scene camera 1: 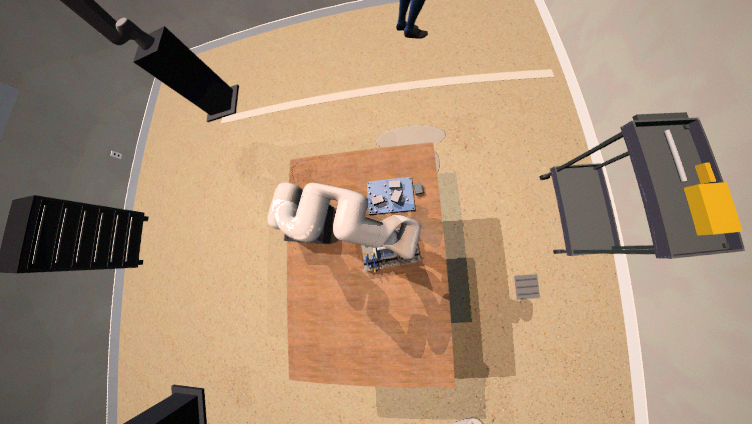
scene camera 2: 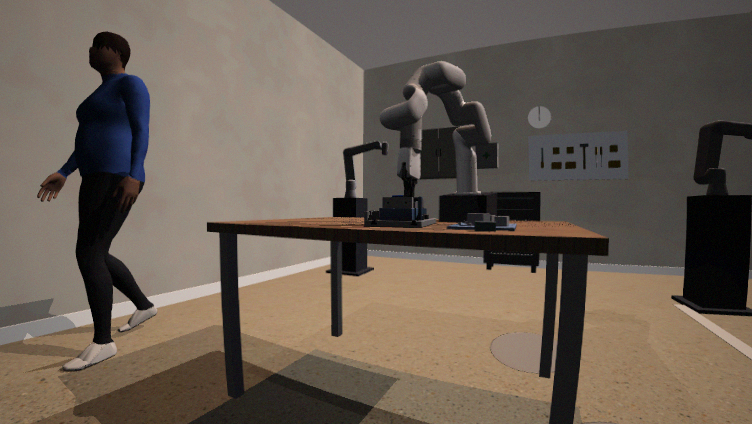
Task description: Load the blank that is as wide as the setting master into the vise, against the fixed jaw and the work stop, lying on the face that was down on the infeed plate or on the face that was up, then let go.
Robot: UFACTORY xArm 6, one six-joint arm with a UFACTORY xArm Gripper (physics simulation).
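Seen in the pictures: arm's base, link origin: (scene camera 2: 467,194).
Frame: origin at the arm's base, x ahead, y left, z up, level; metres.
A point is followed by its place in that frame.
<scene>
The vise (scene camera 1: 376,262) @(x 0.345, y -0.240, z -0.065 m) (scene camera 2: 402,213) @(x 0.542, y -0.135, z -0.083 m) stands on the wooden table (scene camera 1: 357,337) @(x 0.190, y -0.631, z -0.126 m) (scene camera 2: 315,227) @(x 0.697, y -0.361, z -0.126 m), mostly hidden under my arm in the overhead view. My gripper (scene camera 2: 408,192) @(x 0.469, y -0.137, z -0.035 m) points straight down just above the vise and is shut with nothing between the fingers. The blue infeed plate (scene camera 1: 374,185) @(x 0.374, y 0.187, z -0.118 m) (scene camera 2: 458,226) @(x 0.579, y 0.049, z -0.118 m) lies beyond the vise, with three grey blanks on it: one (scene camera 1: 394,183) @(x 0.489, y 0.171, z -0.089 m) at the back, one (scene camera 1: 377,199) @(x 0.385, y 0.094, z -0.086 m) at the left and one (scene camera 1: 396,196) @(x 0.490, y 0.094, z -0.081 m) tilted in the middle. A small grey block, the setting master (scene camera 1: 419,188) @(x 0.620, y 0.126, z -0.101 m), sits on the table just beside the plate. Whether a blank lies in the vise is hidden.
A person (scene camera 2: 107,173) (scene camera 1: 410,18) walks near the table's far end. Another robot on a black pedestal (scene camera 2: 717,247) stands to the right, a small arm on a pedestal (scene camera 2: 350,210) behind the table. A cart (scene camera 1: 679,184) and black cabinets (scene camera 1: 70,234) stand around the floor.
</scene>
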